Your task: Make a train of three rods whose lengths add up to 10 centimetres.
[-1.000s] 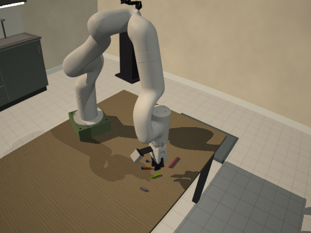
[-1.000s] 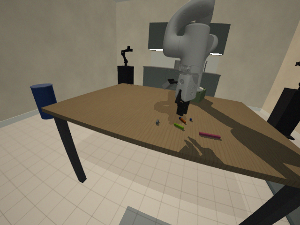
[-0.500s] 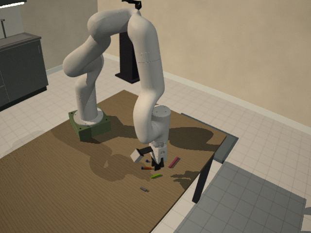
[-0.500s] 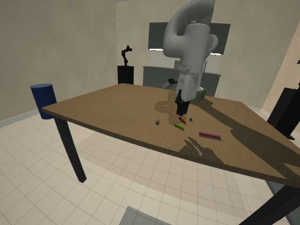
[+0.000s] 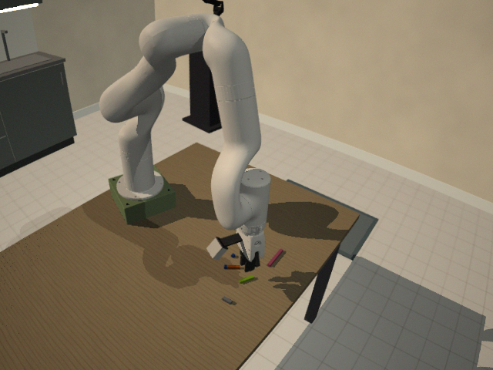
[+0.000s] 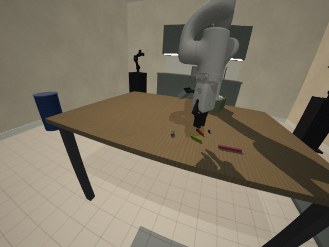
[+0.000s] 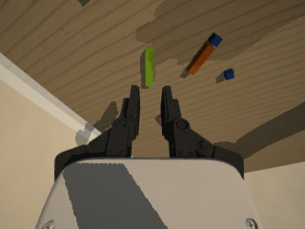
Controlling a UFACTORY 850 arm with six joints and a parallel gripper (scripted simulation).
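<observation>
My hand is 80 mm above the lime rod. The rest, counted from my hand: pink rod (140 mm to the left, 80 mm below, 10 mm ahead); then grey rod (100 mm to the right, 80 mm below, 20 mm ahead); then orange rod (80 mm below, 60 mm behind, 10 mm to the left).
</observation>
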